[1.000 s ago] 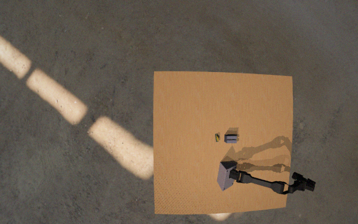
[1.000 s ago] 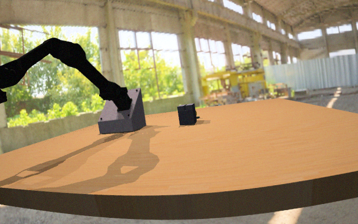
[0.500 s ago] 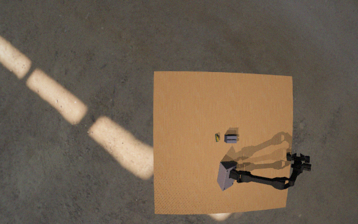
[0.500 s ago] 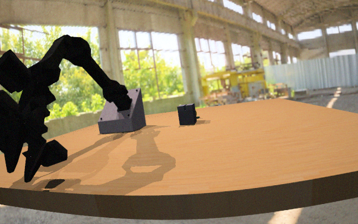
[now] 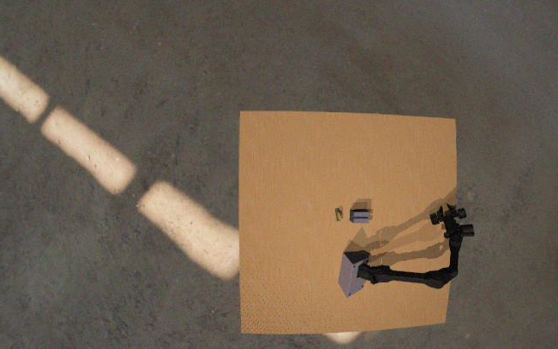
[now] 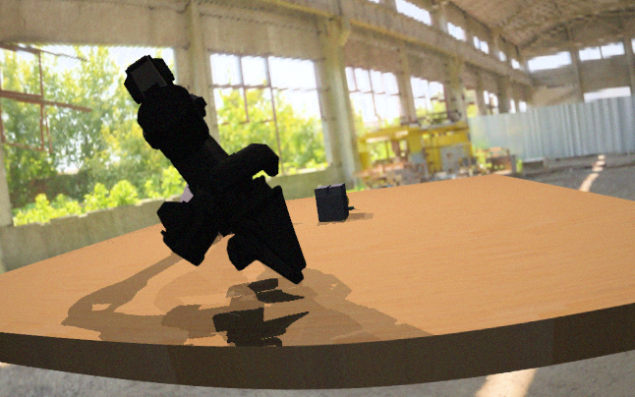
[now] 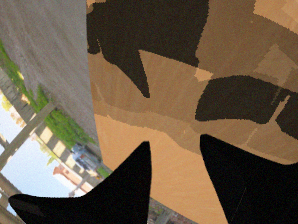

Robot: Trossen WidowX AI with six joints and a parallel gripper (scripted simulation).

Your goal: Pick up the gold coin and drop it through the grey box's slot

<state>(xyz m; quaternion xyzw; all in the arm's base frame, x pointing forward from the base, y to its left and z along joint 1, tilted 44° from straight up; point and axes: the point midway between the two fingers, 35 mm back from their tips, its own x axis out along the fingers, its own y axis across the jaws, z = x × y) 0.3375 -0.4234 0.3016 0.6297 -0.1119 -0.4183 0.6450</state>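
Right now the gold coin is 65 cm to the left of my gripper tip and 9 cm behind it.
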